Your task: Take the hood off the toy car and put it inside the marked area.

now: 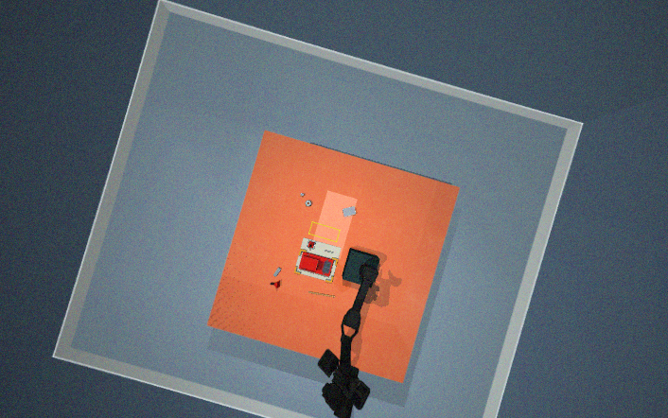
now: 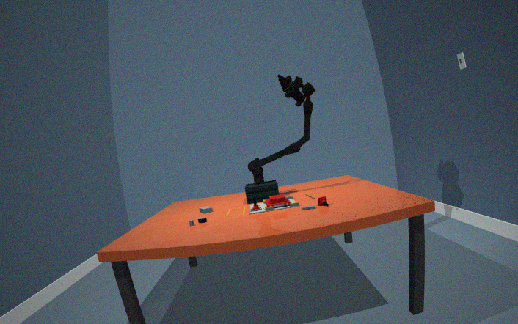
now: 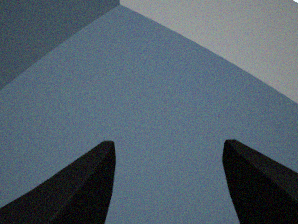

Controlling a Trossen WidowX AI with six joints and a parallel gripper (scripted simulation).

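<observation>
Now: the hood 210 mm ahead of my gripper tip, 100 mm to the right of it and 630 mm below it. From my gripper tip the other things lie so: thin rod (60 mm ahead, 70 mm to the left, 660 mm below).
</observation>
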